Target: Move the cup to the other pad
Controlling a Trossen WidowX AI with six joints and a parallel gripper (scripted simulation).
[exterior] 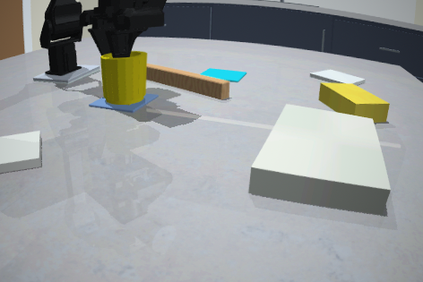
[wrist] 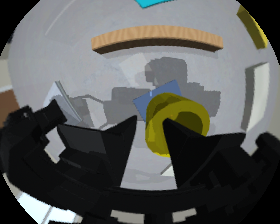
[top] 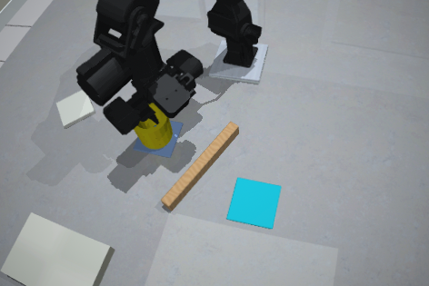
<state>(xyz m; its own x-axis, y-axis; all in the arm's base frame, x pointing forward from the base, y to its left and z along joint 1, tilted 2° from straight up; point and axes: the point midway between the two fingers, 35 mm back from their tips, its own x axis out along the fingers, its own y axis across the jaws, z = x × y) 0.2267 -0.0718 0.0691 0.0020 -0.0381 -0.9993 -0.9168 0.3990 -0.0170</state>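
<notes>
Right now the blue pad is 2 cm ahead of my gripper tip, 1 cm to the right of it and 5 cm below it. Also, from my gripper tip: yellow cup 2 cm ahead, 1 cm to the right, 1 cm below; wooden bar 6 cm ahead, 10 cm to the left, 4 cm below; cyan pad 9 cm ahead, 21 cm to the left, 5 cm below.
</notes>
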